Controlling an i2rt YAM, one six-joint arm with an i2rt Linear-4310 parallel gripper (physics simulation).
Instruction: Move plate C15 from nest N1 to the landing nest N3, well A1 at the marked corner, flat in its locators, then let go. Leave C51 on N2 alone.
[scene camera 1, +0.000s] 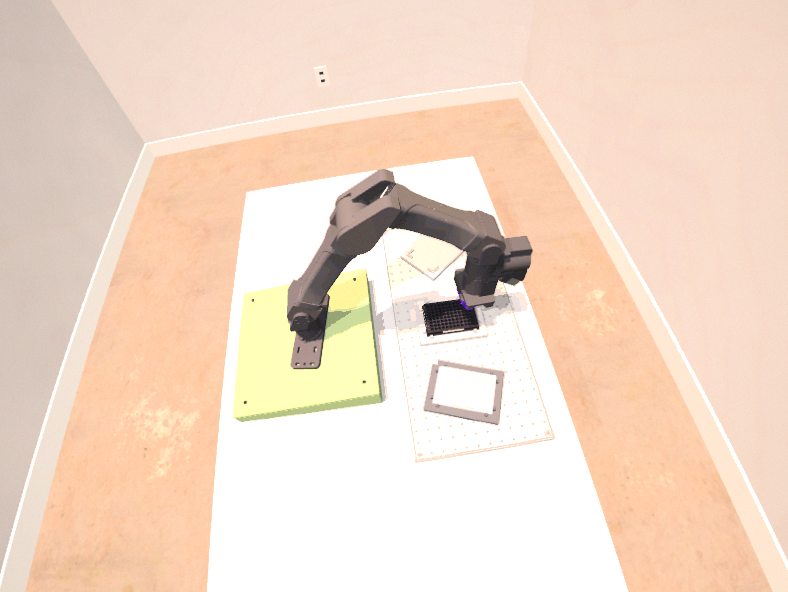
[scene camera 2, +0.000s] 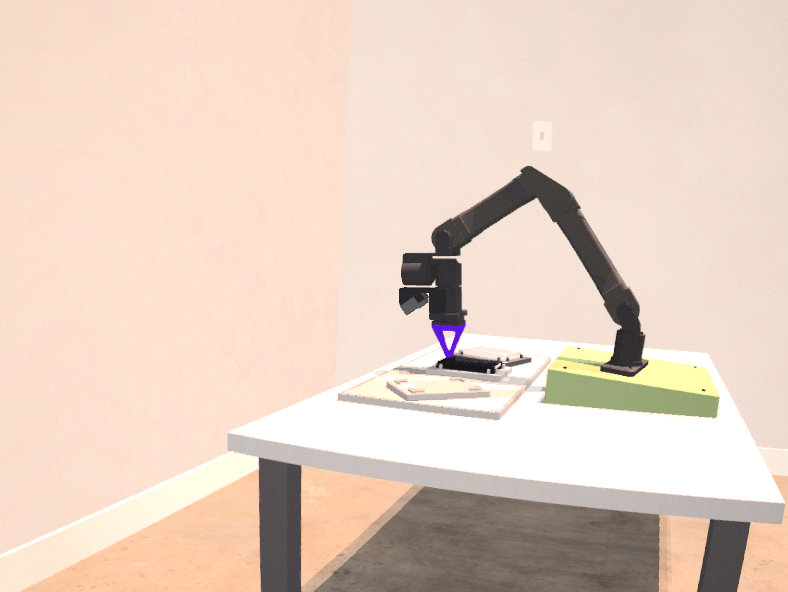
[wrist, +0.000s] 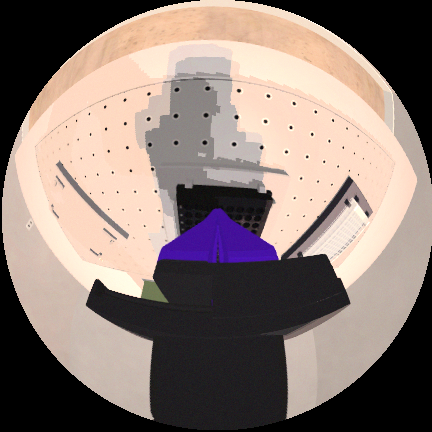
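Observation:
A black well plate (scene camera 1: 449, 317) (scene camera 2: 472, 364) (wrist: 250, 212) lies on the white middle nest (scene camera 1: 453, 339) (scene camera 2: 493, 375). My gripper (scene camera 1: 468, 308) (scene camera 2: 449, 355) (wrist: 217, 214) points down with its purple fingers shut on nothing, tips together at the plate's edge farther from the arm base. I cannot tell whether the tips touch it. A white plate (scene camera 1: 466, 388) (wrist: 336, 232) sits in the dark grey nest (scene camera 1: 461, 417) (wrist: 361, 193). A pale empty nest (scene camera 1: 425, 254) (scene camera 2: 442, 387) (wrist: 75, 217) with L-shaped locators is turned at an angle. Labels and well A1 are unreadable. The fingers hide part of the black plate.
The nests stand on a perforated board (scene camera 1: 528, 420) (scene camera 2: 458, 409) (wrist: 295, 137). The arm base is mounted on a green block (scene camera 1: 267, 356) (scene camera 2: 630, 401) beside the board. All stand on a white table (scene camera 1: 394, 509) (scene camera 2: 573, 455).

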